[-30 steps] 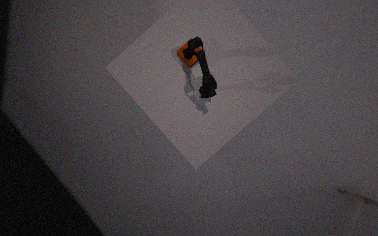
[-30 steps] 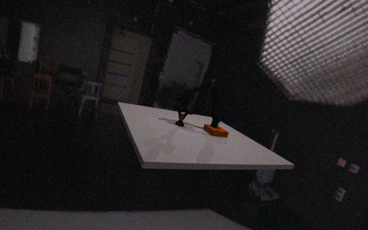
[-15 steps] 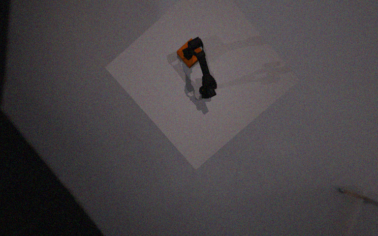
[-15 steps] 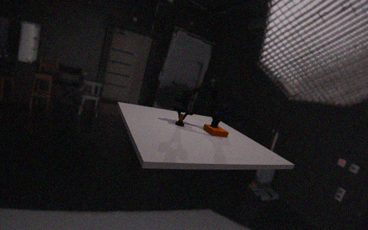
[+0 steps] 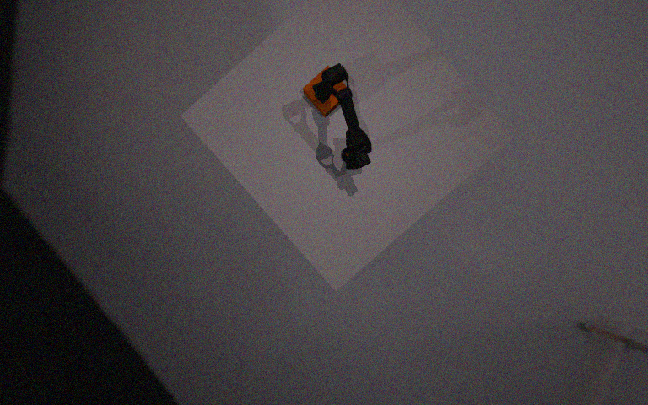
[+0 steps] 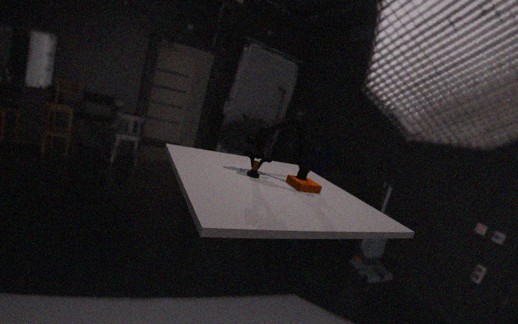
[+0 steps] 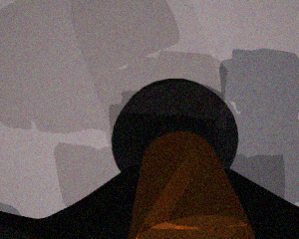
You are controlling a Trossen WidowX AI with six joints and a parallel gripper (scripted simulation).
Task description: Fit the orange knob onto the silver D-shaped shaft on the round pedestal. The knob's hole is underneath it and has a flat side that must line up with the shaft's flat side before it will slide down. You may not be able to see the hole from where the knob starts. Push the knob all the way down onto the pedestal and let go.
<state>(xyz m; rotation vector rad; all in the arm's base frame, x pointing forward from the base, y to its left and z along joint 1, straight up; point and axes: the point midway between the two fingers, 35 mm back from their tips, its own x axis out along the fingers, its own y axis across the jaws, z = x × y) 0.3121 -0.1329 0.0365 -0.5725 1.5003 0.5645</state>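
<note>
Right now my gripper tip is 3 cm below the orange knob. Also, from my gripper tip: pedestal with D-shaped shaft 2 cm below.
</note>
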